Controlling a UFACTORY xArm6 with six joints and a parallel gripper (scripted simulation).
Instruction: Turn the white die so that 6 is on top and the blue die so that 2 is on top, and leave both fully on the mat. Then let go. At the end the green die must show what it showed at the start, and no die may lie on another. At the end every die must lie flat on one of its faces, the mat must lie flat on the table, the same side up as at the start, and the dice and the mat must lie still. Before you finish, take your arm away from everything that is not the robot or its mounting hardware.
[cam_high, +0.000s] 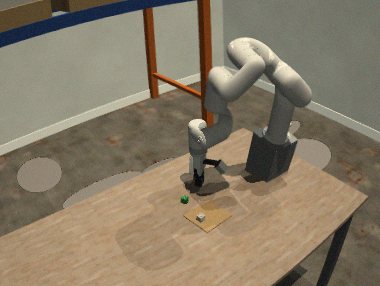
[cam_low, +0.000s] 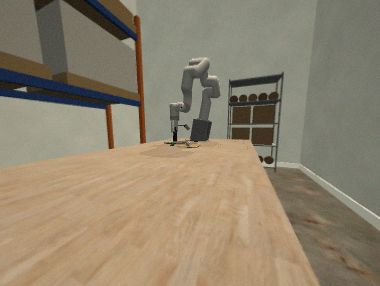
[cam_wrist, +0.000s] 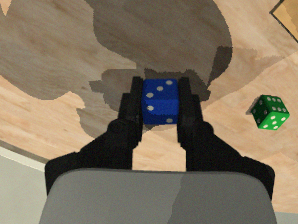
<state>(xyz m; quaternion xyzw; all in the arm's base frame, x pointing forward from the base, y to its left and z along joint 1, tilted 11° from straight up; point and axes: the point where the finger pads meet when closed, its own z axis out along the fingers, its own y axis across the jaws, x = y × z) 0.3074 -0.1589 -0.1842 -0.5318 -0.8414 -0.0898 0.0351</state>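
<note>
My hand is 12 cm short of the tan mat, 15 cm to the right of it and 4 cm above it. Also, from my hand: blue die: 1 cm below; then green die: 11 cm ahead, 2 cm to the left, 3 cm below; then white die: 15 cm ahead, 15 cm to the left, 2 cm below.
</note>
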